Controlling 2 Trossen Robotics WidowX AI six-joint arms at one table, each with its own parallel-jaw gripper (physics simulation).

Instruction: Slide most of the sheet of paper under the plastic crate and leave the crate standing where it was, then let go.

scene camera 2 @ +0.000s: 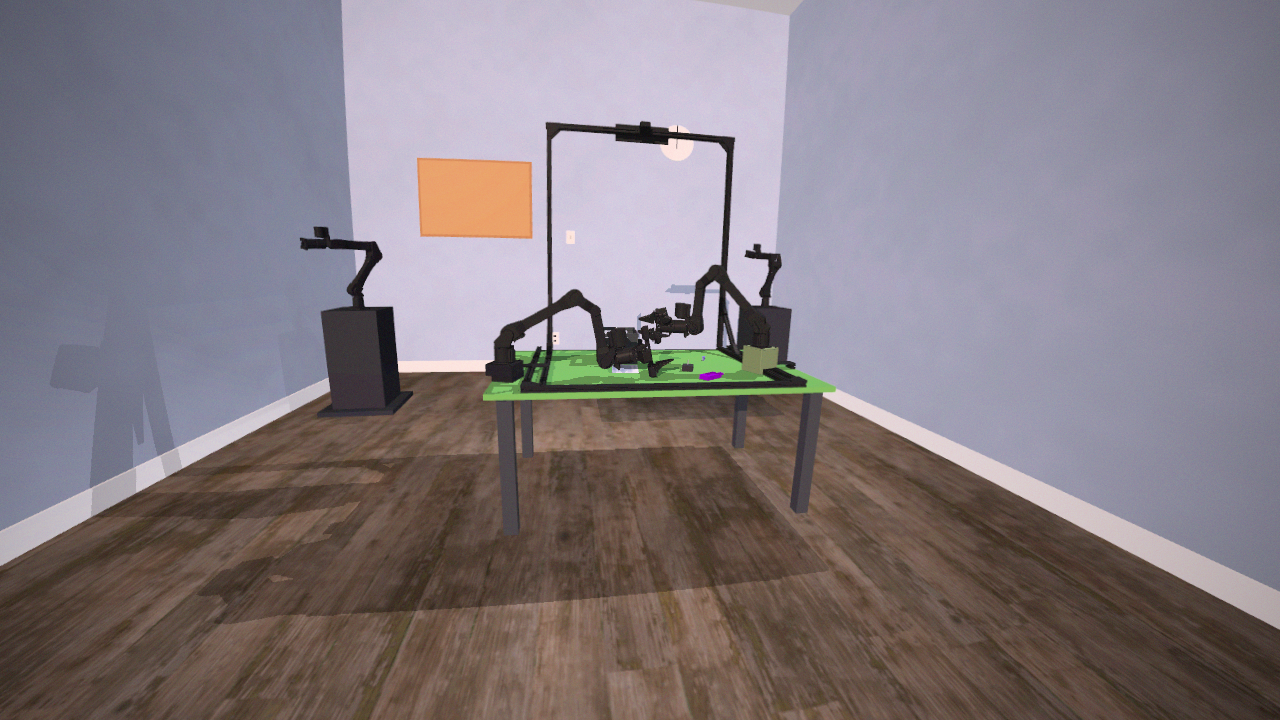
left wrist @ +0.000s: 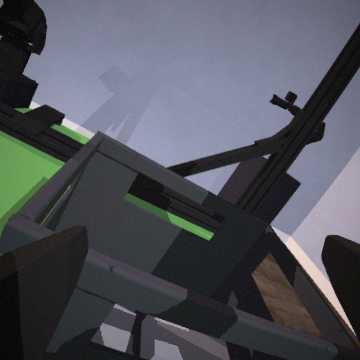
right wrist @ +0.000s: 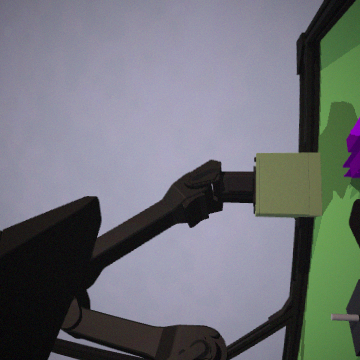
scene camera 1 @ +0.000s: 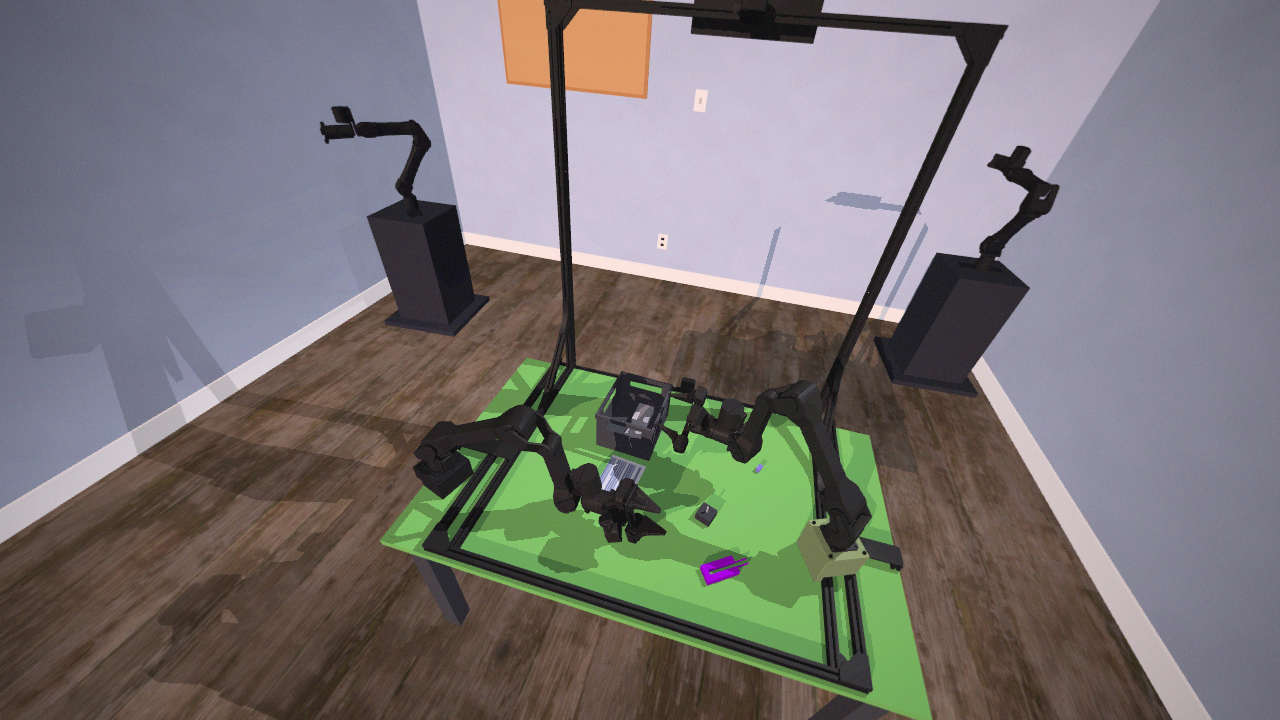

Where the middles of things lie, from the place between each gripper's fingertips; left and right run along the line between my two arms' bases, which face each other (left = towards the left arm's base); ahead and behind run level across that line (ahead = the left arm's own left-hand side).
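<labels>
From my right hand: white sheet of paper (scene camera 1: 617, 469), 11 cm below, 17 cm behind, 14 cm to the right; dark plastic crate (scene camera 1: 611, 425), 5 cm below, 37 cm behind, 14 cm to the right. My left gripper: 9 cm above the crate, 5 cm past it, 8 cm to the left of it. White sheet of paper from my left hand: 16 cm below, 15 cm ahead, 8 cm to the right. By their middles, of the things named here, dark plastic crate nearest to my left gripper. By their middles, of these, white sheet of paper nearest to my right hand.
</labels>
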